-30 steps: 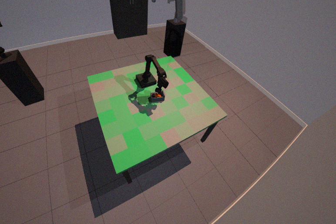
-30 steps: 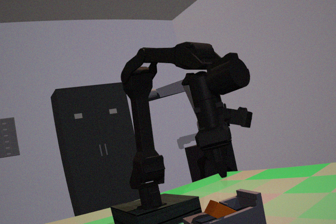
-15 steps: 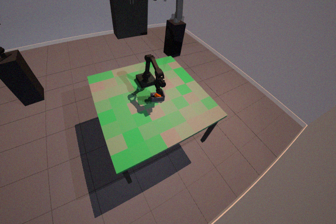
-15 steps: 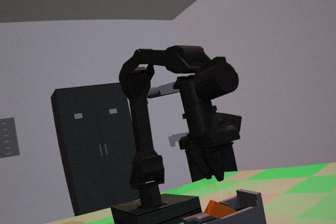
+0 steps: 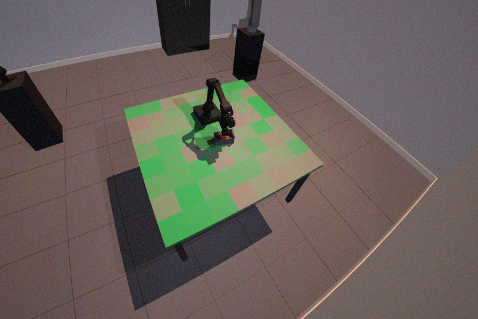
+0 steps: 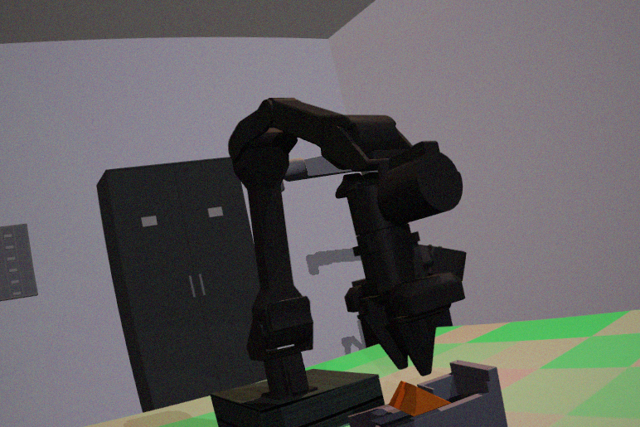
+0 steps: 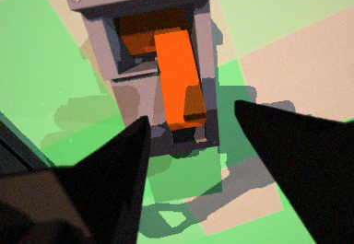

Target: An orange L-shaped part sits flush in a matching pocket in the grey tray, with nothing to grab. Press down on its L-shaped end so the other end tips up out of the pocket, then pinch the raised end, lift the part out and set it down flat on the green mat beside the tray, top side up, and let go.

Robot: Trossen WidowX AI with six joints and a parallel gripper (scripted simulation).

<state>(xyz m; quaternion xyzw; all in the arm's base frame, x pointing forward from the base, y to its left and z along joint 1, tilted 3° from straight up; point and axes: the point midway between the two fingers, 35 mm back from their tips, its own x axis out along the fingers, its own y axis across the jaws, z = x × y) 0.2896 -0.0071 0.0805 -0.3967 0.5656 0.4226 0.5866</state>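
Right now my gripper tip is 70 mm above the orange L-shaped part, 40 mm to the right of it and 10 mm past it.
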